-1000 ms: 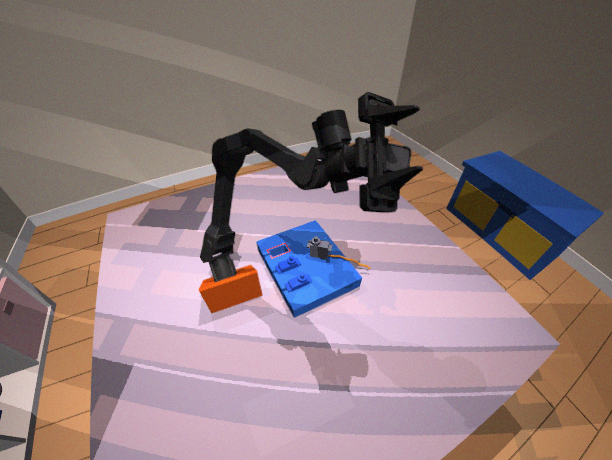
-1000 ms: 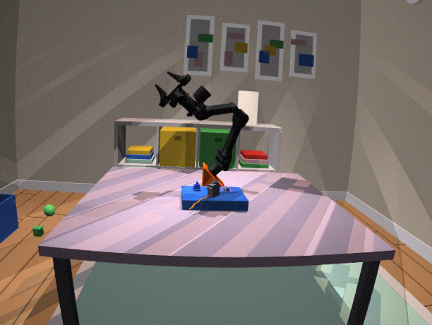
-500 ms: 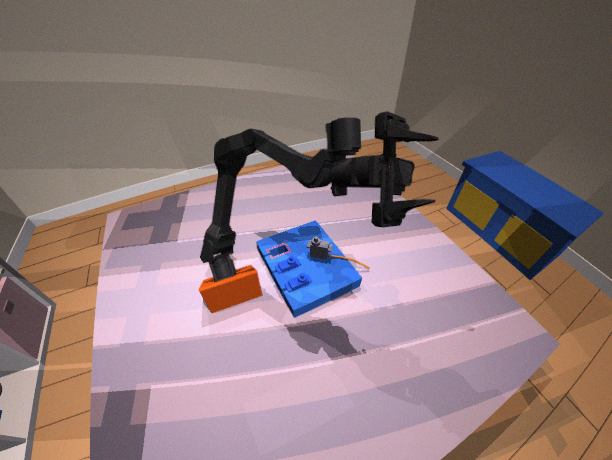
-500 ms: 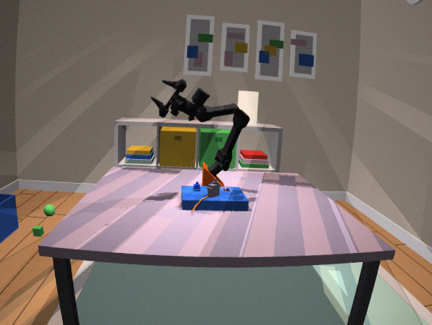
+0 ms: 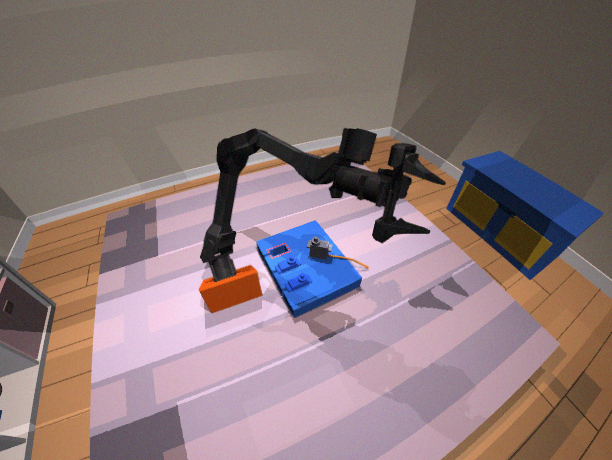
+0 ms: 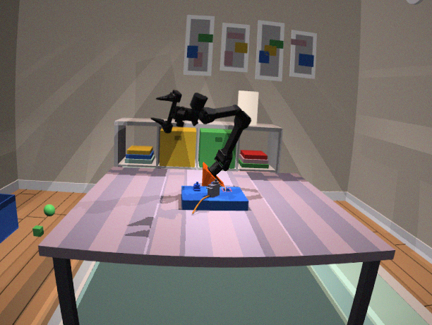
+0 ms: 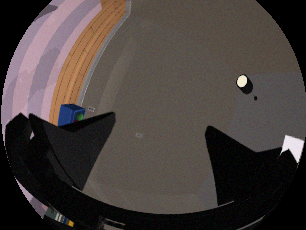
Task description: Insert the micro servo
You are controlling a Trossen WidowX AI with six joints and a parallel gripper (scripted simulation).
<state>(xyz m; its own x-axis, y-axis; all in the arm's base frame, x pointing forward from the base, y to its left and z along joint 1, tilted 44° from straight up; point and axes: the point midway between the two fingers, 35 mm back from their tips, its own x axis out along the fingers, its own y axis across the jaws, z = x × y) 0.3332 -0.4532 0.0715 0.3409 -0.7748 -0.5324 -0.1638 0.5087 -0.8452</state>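
Now: gripper tip 42 cm above the blue deck, 29 cm to the right of it and 6 cm past it.
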